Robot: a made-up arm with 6 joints.
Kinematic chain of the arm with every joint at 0, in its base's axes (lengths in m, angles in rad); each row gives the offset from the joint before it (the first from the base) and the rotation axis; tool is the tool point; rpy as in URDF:
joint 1: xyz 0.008 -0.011 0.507 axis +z
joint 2: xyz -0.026 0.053 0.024 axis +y
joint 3: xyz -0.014 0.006 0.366 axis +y
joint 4: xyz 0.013 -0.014 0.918 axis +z
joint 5: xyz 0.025 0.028 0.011 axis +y
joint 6: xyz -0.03 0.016 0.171 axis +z
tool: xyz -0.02 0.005 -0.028 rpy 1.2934 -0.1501 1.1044
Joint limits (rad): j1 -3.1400..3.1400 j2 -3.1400..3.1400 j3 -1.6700..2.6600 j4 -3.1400..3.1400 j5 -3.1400..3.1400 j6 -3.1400..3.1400
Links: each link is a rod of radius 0.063 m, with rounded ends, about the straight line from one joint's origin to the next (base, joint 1, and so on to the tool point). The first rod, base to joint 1, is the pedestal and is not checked.
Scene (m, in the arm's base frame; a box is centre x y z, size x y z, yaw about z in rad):
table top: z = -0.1
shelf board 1: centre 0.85 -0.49 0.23 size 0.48 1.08 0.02 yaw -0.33
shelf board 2: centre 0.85 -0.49 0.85 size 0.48 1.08 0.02 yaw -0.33
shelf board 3: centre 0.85 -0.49 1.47 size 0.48 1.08 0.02 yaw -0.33
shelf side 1: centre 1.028 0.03 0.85 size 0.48 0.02 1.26 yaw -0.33
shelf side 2: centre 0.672 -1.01 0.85 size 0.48 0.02 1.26 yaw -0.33
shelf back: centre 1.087 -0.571 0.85 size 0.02 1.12 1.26 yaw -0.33
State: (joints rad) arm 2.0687 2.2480 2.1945 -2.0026 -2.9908 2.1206
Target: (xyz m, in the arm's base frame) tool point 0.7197 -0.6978 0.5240
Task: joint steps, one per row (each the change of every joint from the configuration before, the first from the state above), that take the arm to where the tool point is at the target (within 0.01 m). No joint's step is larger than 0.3 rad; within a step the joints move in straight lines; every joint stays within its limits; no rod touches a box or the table.
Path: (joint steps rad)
1: 0.0550 0.0339 0.0571 -0.0105 0.2940 0.0263
2: 0.0551 0.0340 0.0572 -0.0104 0.2939 0.0263
3: 0.0550 0.0339 0.0571 -0.0105 0.2940 0.0264
4: 0.0550 0.0340 0.0572 -0.0105 0.2940 0.0263
5: 0.0551 0.0339 0.0571 -0.0104 0.2940 0.0263
6: 0.0335 0.1806 -0.1544 0.0224 0.2256 0.0274
7: 0.0336 0.1805 -0.1543 0.0225 0.2257 0.0274
8: 0.0336 0.1806 -0.1544 0.0224 0.2256 0.0274
9: 0.0336 0.1806 -0.1544 0.0225 0.2257 0.0275

